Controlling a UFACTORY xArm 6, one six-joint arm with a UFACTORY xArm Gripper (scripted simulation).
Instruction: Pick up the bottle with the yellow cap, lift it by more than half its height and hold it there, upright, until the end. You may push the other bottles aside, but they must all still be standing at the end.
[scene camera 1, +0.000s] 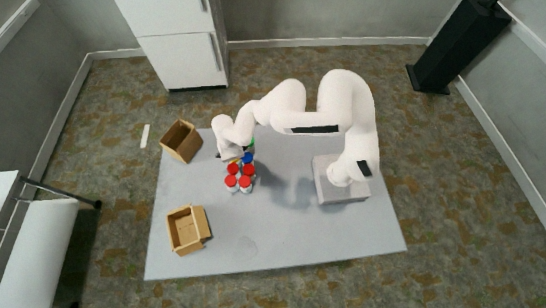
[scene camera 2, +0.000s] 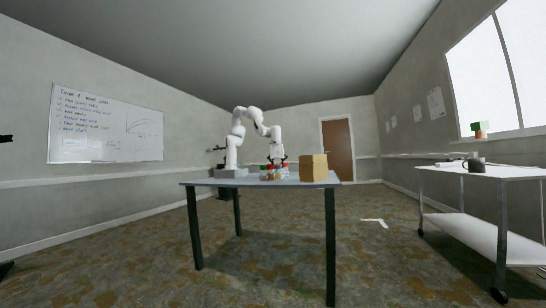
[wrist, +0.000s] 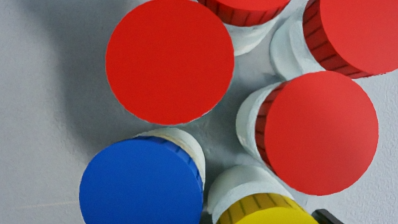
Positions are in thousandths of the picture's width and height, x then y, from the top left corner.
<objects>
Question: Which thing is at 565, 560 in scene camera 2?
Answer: A cardboard box.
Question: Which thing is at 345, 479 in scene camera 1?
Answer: A cardboard box.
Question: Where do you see a red-capped bottle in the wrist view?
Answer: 800, 596
</objects>
